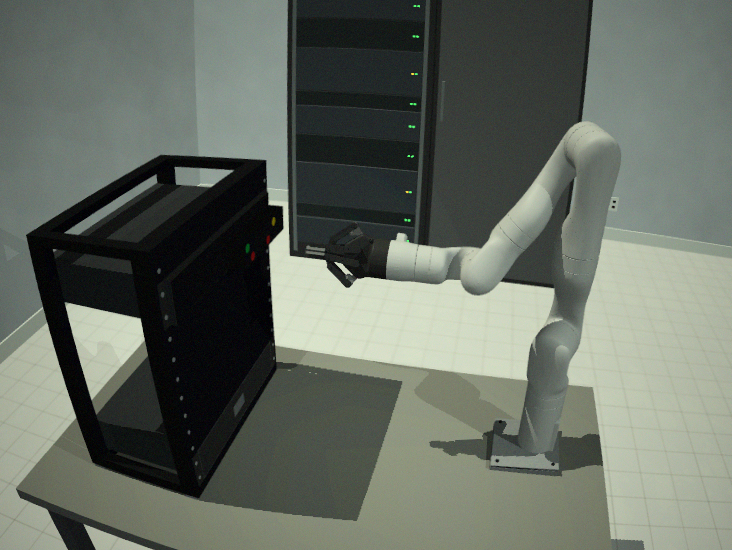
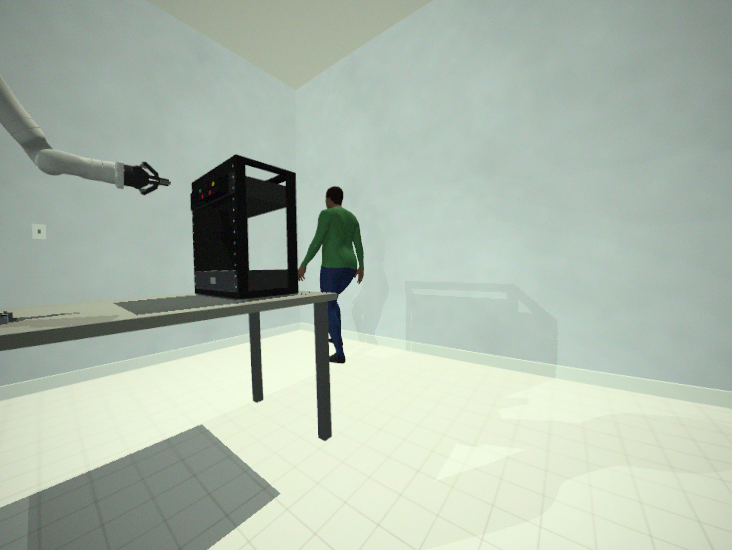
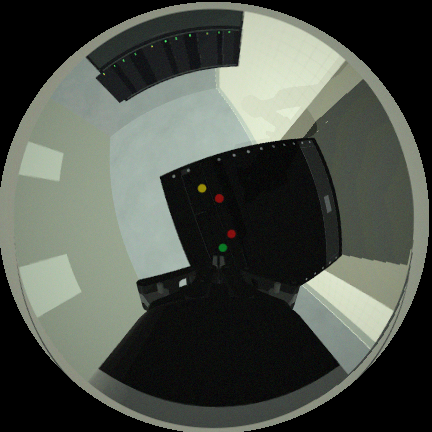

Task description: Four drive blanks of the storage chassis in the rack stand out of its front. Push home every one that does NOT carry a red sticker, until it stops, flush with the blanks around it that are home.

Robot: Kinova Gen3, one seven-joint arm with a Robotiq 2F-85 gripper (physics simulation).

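Where they show: gripper, between the fingertips: (image 1: 306, 249) (image 2: 170, 183) (image 3: 217, 262); arm's base, origin of its link: (image 1: 535, 439).
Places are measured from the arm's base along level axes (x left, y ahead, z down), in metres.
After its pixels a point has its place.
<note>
The storage chassis (image 1: 101, 286) {x 0.413, y 0.806, z -0.463 m} is in the top of the black rack (image 1: 160, 378) {x 0.432, y 0.681, z -0.309 m} (image 2: 239, 248) {x -0.071, y 0.717, z -0.187 m}. A blank with a yellow sticker (image 1: 273, 221) {x 0.016, y 0.648, z -0.455 m} (image 2: 213, 183) {x 0.014, y 0.650, z -0.456 m} (image 3: 202, 188) {x 0.017, y 0.648, z -0.453 m} visibly stands out of the front at the far side. Also on the front are a green sticker (image 1: 247, 248) {x 0.156, y 0.634, z -0.454 m} (image 2: 200, 191) {x 0.157, y 0.636, z -0.453 m} (image 3: 222, 247) {x 0.156, y 0.634, z -0.454 m}, a red sticker (image 1: 252, 256) {x 0.135, y 0.636, z -0.427 m} (image 2: 201, 195) {x 0.152, y 0.638, z -0.434 m} (image 3: 231, 234) {x 0.134, y 0.636, z -0.426 m} near it and another red sticker (image 1: 268, 239) {x 0.047, y 0.645, z -0.426 m} (image 2: 210, 192) {x 0.046, y 0.647, z -0.426 m} (image 3: 219, 198) {x 0.050, y 0.645, z -0.425 m} near the yellow one. How far those blanks stand out is too dark to tell. My gripper (image 1: 307, 250) {x 0.127, y 0.517, z -0.460 m} (image 2: 168, 182) {x 0.127, y 0.517, z -0.460 m} (image 3: 217, 262) {x 0.127, y 0.517, z -0.460 m} is shut, empty, and apart from the front.
The rack stands on the table (image 1: 467, 508) {x 0.237, y 0.117, z 0.026 m} (image 2: 159, 316) {x -0.225, y 0.427, z 0.029 m}, with the arm's base (image 1: 523, 461) {x 0.078, y 0.019, z 0.005 m} across from its front. A lower panel (image 1: 227, 416) {x 0.243, y 0.676, z -0.071 m} (image 2: 215, 279) {x 0.155, y 0.687, z -0.060 m} closes the rack's bottom. A server cabinet (image 1: 511, 147) stands behind. A person in green (image 2: 340, 239) is beyond the rack.
</note>
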